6 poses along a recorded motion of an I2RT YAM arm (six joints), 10 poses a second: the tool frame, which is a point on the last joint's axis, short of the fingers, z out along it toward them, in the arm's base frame.
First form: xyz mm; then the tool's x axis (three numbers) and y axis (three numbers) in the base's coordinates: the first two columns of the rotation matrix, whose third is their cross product.
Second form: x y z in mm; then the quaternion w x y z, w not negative. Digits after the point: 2 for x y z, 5 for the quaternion.
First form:
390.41 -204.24 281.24 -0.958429 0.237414 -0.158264 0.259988 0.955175 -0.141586
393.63 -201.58 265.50 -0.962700 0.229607 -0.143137 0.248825 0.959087 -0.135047
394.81 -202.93 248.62 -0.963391 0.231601 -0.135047 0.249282 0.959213 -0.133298
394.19 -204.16 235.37 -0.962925 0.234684 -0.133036 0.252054 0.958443 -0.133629
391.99 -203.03 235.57 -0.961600 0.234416 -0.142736 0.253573 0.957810 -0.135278
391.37 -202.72 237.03 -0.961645 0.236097 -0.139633 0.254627 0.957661 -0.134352
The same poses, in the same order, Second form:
390.41 -204.24 281.24 0.06992 0.12608 0.98626 -0.08072
393.63 -201.58 265.50 0.06313 0.12110 0.98770 -0.07610
394.81 -202.93 248.62 0.05914 0.12168 0.98798 -0.07474
394.19 -204.16 235.37 0.05800 0.12318 0.98785 -0.07487
391.99 -203.03 235.57 0.06272 0.12355 0.98741 -0.07635
391.37 -202.72 237.03 0.06118 0.12424 0.98747 -0.07573

